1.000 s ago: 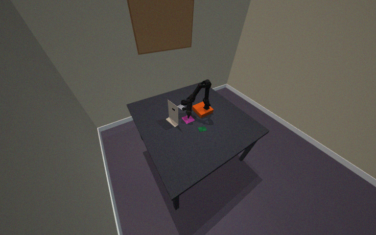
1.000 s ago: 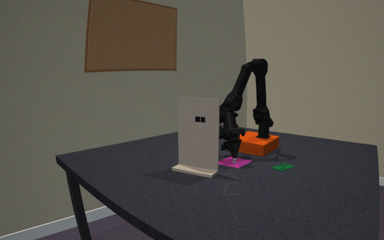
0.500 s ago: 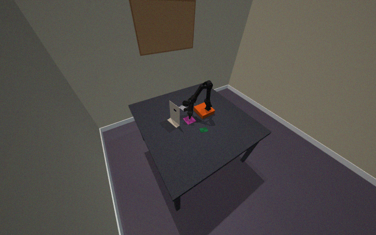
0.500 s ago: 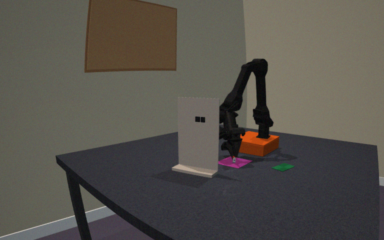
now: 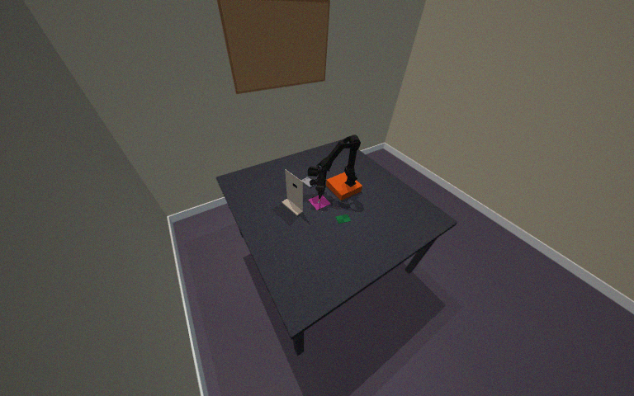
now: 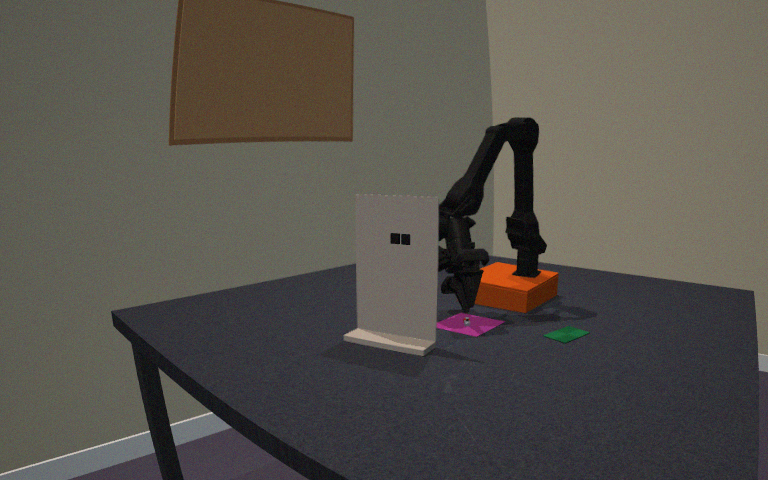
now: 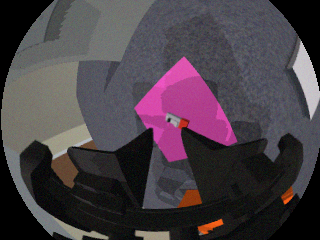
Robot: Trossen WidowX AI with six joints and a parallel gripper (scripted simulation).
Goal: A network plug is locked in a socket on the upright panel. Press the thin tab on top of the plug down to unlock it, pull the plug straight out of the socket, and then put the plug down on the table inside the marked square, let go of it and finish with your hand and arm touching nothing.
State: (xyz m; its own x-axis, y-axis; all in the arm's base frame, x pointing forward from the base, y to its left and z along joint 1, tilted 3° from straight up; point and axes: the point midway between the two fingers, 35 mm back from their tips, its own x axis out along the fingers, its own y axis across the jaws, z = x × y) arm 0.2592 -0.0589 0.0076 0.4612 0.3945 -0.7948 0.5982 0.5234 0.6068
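Right now the magenta square is 3 cm below my gripper tip. From my gripper tip the other things lie so: upright grey panel 17 cm ahead, 7 cm to the right, 9 cm above.
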